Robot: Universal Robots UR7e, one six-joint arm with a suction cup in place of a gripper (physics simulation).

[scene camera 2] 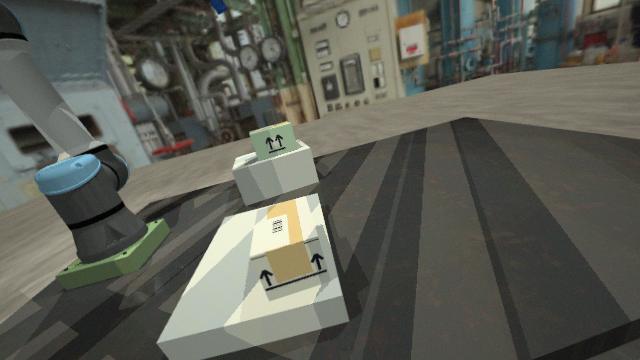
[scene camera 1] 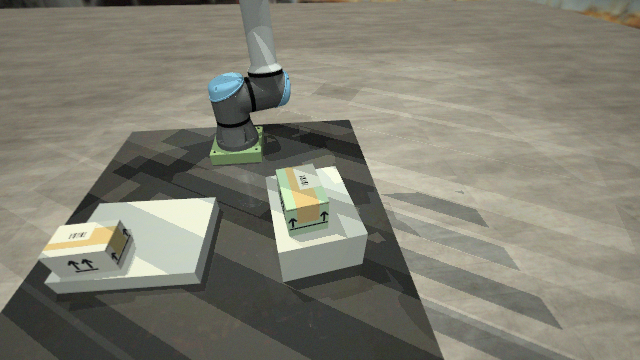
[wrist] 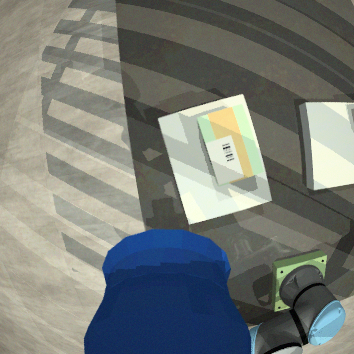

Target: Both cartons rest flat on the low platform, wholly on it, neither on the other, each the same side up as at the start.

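Seen in the pictures: hand, its tool point: [scene camera 2: 222, 10] [wrist: 165, 278]; arm's base, origin of its link: [scene camera 2: 116, 243] [scene camera 1: 238, 139] [wrist: 300, 284].
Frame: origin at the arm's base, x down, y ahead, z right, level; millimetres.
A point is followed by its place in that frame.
A green carton [scene camera 1: 301, 196] {x -163, y 488, z -215 mm} [scene camera 2: 273, 141] {x -123, y 455, z -171 mm} [wrist: 230, 144] {x -162, y 450, z -216 mm} with a tan tape strip and a barcode label on top stands on the tall white block [scene camera 1: 322, 255] {x -30, y 548, z -254 mm} [scene camera 2: 277, 176] {x -17, y 438, z -141 mm} [wrist: 197, 197] {x -75, y 344, z -292 mm}. A white carton [scene camera 1: 85, 243] {x -79, y 499, z 249 mm} [scene camera 2: 286, 241] {x -79, y 488, z 321 mm} with tan tape rests flat at one end of the low white platform [scene camera 1: 170, 232] {x -4, y 423, z 121 mm} [scene camera 2: 214, 277] {x -3, y 344, z 252 mm} [wrist: 326, 147] {x -3, y 415, z 85 mm}. My blue suction cup [wrist: 165, 291] hangs high above the dark mat, to the side of the green carton, and holds nothing. It is out of view in scene camera 1.
The arm's base on its green plate [scene camera 1: 236, 152] {x 0, y 81, z -3 mm} [scene camera 2: 111, 263] {x 7, y 45, z 89 mm} [wrist: 298, 281] {x -54, y 55, z -33 mm} stands at the back of the dark striped mat [scene camera 1: 250, 313] {x 45, y 628, z -88 mm}. The tall block and the low platform lie side by side with a gap between them. Grey floor surrounds the mat.
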